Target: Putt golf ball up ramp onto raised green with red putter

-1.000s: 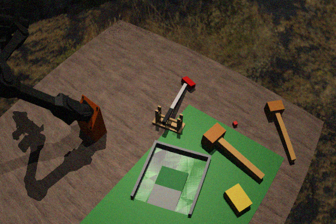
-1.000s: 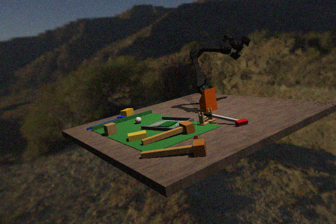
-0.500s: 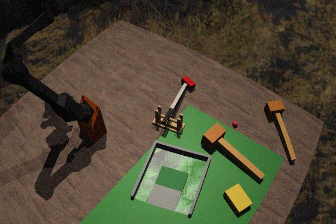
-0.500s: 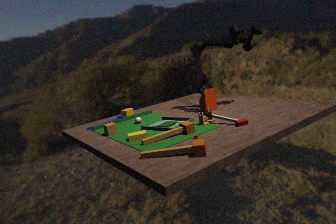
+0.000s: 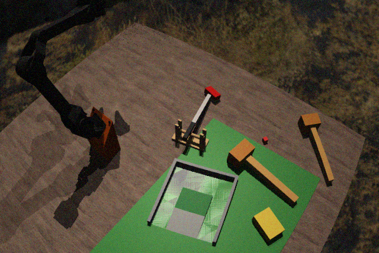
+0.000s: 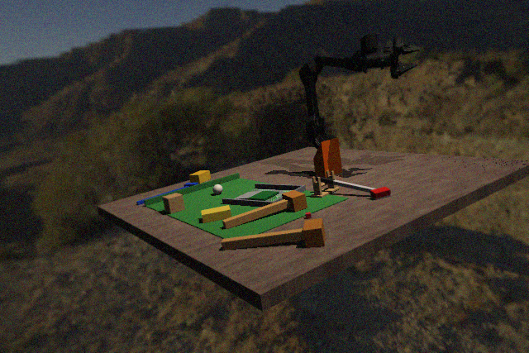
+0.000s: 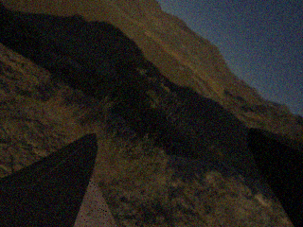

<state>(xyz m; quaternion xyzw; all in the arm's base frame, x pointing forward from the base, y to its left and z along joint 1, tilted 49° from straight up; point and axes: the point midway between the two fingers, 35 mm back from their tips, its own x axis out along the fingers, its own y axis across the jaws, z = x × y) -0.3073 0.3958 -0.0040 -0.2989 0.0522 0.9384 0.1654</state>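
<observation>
Now: the white golf ball 770 mm ahead of my gripper tip, 440 mm to the right of it and 430 mm below it. From my gripper tip the other things lie so: small red cube (690 mm ahead, 440 mm below, 130 mm to the left); then wooden cube (990 mm ahead, 420 mm below, 380 mm to the right); then green mat (770 mm ahead, 450 mm below, 250 mm to the right).
</observation>
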